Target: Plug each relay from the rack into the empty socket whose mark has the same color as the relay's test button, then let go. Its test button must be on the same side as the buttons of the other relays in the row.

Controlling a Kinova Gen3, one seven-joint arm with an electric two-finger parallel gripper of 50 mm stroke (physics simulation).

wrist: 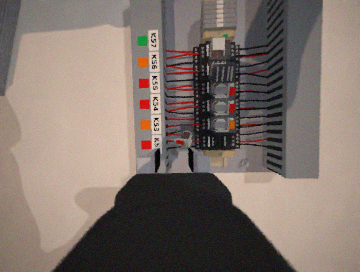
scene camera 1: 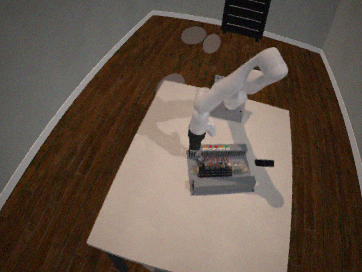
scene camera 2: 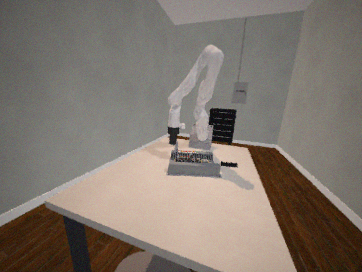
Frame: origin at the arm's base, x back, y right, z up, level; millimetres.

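Where they show: gripper, fingertip midpoint: (wrist: pixel 174 156) (scene camera 1: pixel 197 151) (scene camera 2: pixel 176 151); arm's base, origin of the base link: (scene camera 2: pixel 202 136).
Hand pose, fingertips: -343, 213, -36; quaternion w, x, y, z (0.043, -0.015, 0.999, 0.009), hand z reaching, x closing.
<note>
Each offset is from my fingertips to the top centre of the thing, as dx, dy, dz. "*": to the spot under its first point.
My gripper (wrist: pixel 174 156) (scene camera 1: pixel 193 153) is open and empty, over the K52 end of the grey box. Just ahead of its fingers in the wrist view, a loose relay with a red test button @(-13, -23, -11) (wrist: pixel 184 139) lies tilted on the wires beside the K52 socket @(* -67, -16, -43) (wrist: pixel 219 142), which is empty and has a red mark. The K56 socket @(-58, -111, +13) (wrist: pixel 222 73), with an orange mark, also looks empty. Relays K55 @(-63, -94, -1) (wrist: pixel 221 90), K54 @(-64, -69, -2) (wrist: pixel 221 106) and K53 @(-65, -44, -4) (wrist: pixel 220 124) have their buttons on the right. A pale-topped relay @(-58, -148, -21) (wrist: pixel 218 46) is at K57, a green spot near it; its seating is unclear.
The slotted duct wall (wrist: pixel 301 100) runs along the right of the row, and the marked duct @(* +52, -53, -11) (wrist: pixel 138 115) along its left. Grey terminal blocks @(-57, -202, -28) (wrist: pixel 219 13) lie beyond K57. The black rack @(-16, -372, -51) (scene camera 1: pixel 264 163) (scene camera 2: pixel 229 164) lies beside the box; its contents are unclear.
</note>
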